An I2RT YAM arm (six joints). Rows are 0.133 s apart.
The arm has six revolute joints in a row. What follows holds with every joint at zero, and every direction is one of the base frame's. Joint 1 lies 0.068 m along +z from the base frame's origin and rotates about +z. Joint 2 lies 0.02 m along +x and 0.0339 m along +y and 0.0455 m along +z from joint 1 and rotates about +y. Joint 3 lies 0.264 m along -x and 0.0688 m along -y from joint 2 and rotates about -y. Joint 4 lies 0.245 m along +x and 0.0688 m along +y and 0.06 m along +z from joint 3 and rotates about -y. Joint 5 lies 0.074 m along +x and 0.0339 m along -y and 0.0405 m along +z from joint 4 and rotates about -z. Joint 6 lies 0.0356 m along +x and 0.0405 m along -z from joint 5 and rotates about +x. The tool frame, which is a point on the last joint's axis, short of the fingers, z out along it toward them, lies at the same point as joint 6; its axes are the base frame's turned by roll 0, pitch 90 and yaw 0 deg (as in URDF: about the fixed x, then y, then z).
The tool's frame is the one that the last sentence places.
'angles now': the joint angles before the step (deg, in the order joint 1, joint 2, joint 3, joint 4, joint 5, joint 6). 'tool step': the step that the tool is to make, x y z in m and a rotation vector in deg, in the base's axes. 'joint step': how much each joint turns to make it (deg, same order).
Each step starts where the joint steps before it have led.
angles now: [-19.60, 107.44, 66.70, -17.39, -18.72, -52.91]
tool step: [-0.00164, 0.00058, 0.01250, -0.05, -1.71, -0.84]
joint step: [0.00, -1.97, 0.03, -0.04, 0.01, 1.05]
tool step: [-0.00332, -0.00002, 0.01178, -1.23, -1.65, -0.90]
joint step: [-0.09, -2.17, -0.37, 0.28, 0.96, 0.34]
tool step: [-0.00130, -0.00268, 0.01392, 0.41, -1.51, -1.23]
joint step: [-0.48, -1.57, 0.99, -0.91, -0.27, 1.20]
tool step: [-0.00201, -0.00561, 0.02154, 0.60, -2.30, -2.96]
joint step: [-0.89, -2.14, 1.82, -1.22, 0.24, 2.60]
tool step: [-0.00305, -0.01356, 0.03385, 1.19, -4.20, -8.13]
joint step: [-1.88, -2.63, 3.34, -0.60, 2.31, 6.68]
